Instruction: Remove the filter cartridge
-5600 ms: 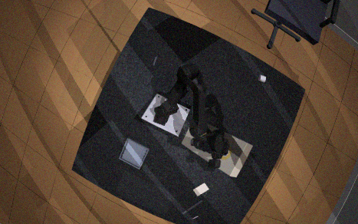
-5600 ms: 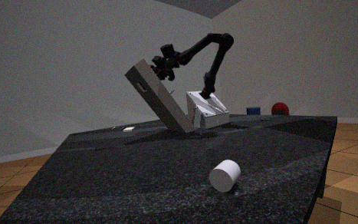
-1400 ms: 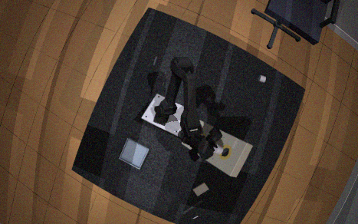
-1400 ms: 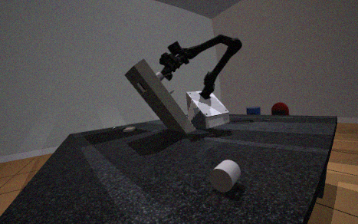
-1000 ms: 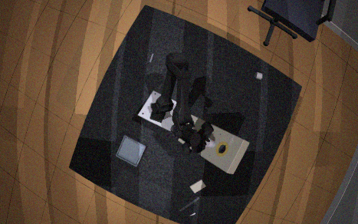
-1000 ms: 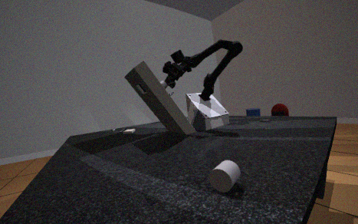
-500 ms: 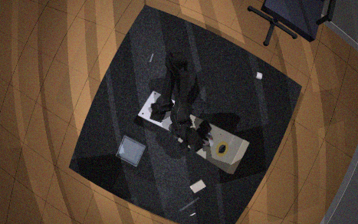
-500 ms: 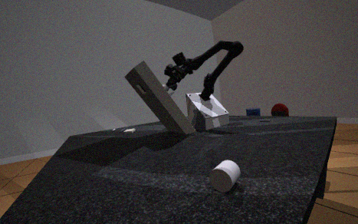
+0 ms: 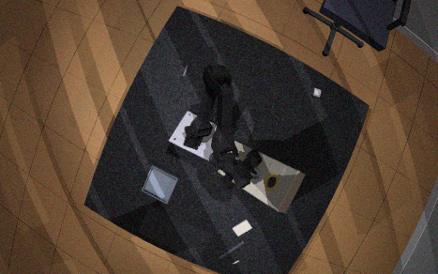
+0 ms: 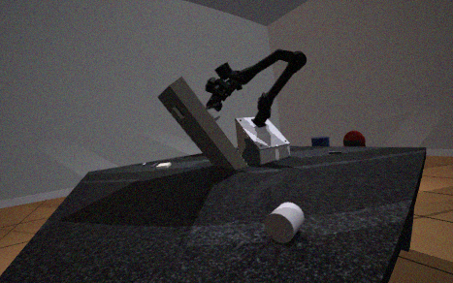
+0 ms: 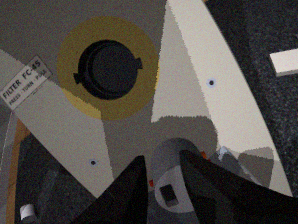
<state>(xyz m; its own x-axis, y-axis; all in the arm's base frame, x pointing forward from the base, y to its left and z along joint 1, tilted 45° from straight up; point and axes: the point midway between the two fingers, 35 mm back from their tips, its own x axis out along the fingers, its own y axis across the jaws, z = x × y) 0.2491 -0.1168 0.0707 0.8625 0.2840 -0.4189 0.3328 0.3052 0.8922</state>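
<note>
Now: gripper tip 5 cm above the round filter cartridge. From my gripper tip the other things lie so: small pale block 10 cm ahead, 32 cm to the right, 26 cm below; grey square tray 39 cm behind, 24 cm to the right, 26 cm below.
</note>
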